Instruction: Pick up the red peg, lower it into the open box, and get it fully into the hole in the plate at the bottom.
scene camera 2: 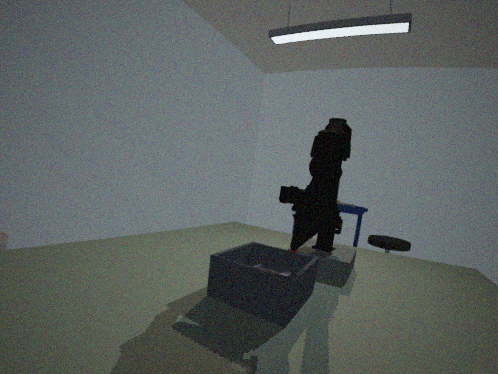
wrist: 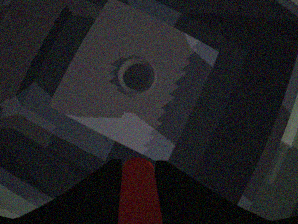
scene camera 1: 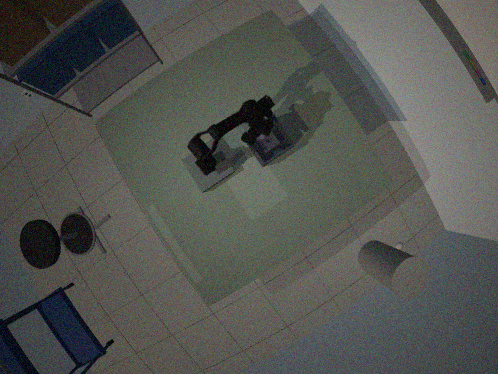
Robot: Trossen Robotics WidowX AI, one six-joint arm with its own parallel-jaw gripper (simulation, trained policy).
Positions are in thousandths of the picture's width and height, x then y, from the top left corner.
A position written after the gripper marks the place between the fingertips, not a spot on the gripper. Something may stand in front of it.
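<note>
The scene contains a dark box (scene camera 1: 575,384) (scene camera 2: 469,747) (wrist: 777,614), along with a plate (wrist: 586,297). The gripper (scene camera 2: 587,667) (wrist: 465,761) is visible as well.
</note>
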